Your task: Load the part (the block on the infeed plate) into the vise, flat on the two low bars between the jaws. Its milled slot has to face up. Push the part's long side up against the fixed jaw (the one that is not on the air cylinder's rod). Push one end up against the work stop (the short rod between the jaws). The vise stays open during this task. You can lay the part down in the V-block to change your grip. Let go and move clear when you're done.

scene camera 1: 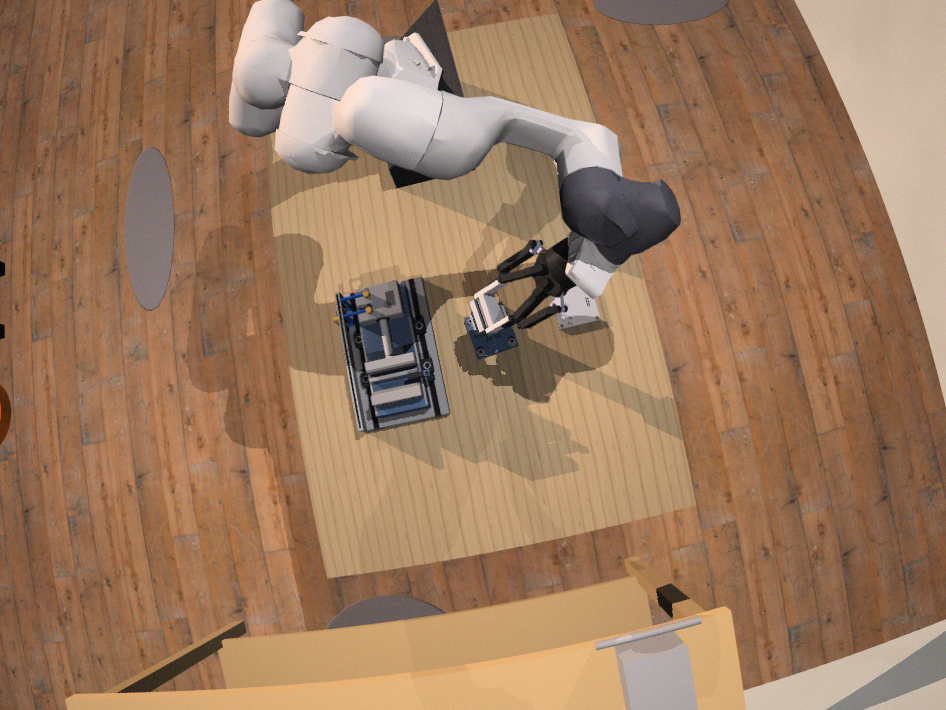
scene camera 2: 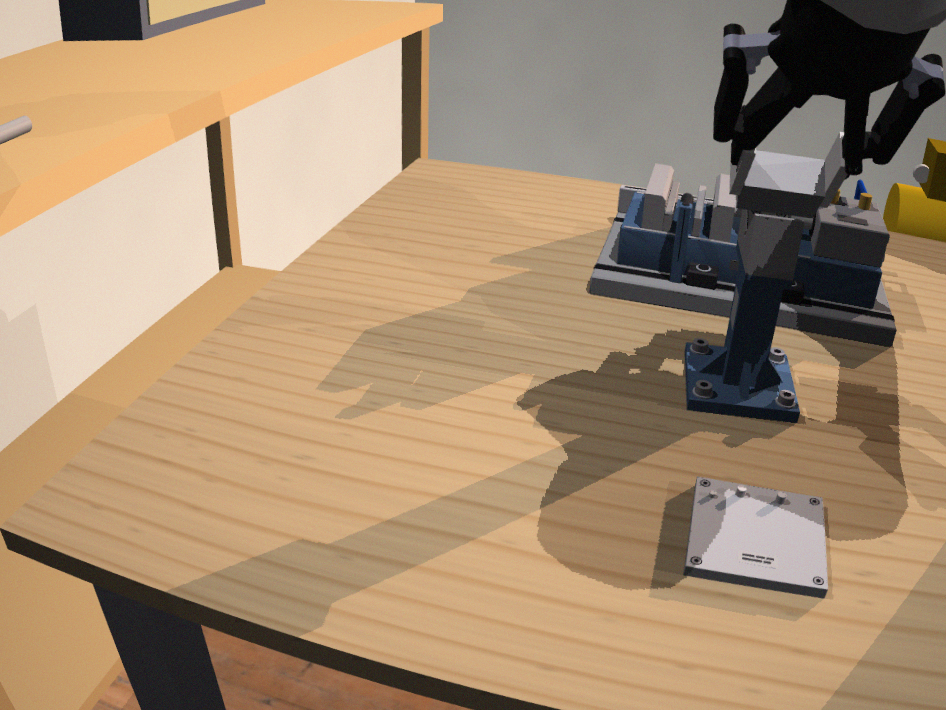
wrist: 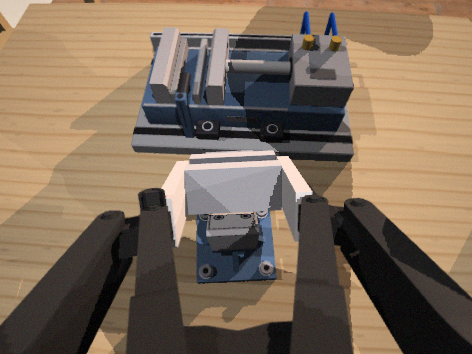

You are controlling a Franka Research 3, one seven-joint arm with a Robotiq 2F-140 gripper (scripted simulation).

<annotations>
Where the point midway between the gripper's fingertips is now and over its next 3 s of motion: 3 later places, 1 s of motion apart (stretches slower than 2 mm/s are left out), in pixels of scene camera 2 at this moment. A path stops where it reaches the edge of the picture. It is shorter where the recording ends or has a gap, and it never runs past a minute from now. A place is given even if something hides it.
The gripper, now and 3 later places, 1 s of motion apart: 779, 184; 779, 190; 777, 202; 775, 208
</annotations>
